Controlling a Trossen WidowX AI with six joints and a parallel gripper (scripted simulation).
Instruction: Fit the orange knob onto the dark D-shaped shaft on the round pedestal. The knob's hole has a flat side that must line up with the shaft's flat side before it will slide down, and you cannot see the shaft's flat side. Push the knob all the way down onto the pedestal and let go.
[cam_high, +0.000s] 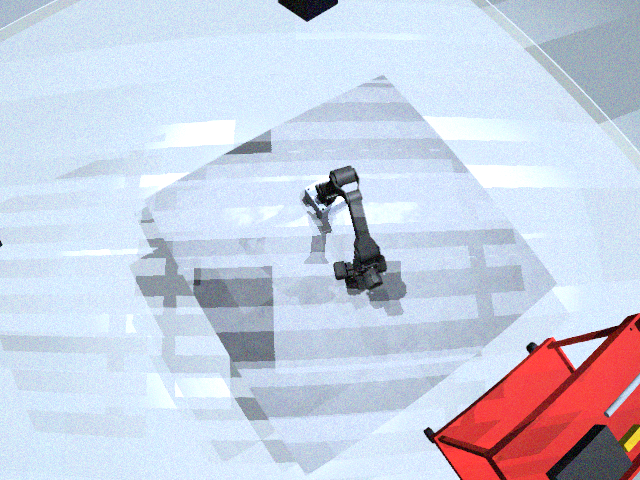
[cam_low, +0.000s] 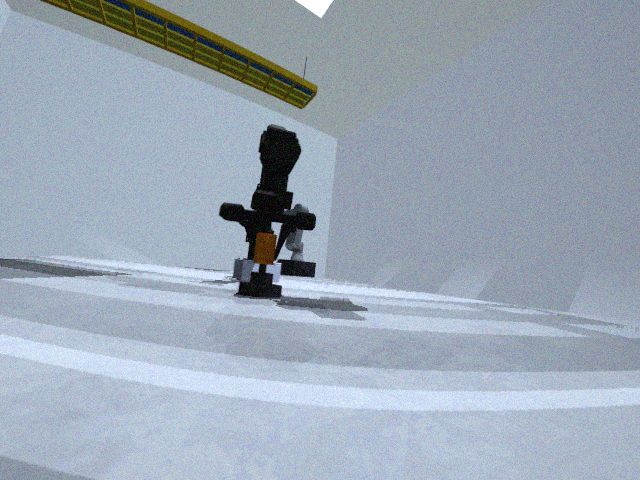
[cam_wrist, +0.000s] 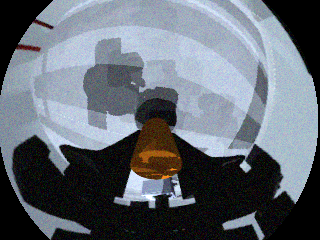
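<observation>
Right now the orange knob is 20 mm above my gripper tip. From my gripper tip the other things lie so: dark pedestal 40 mm below.
</observation>
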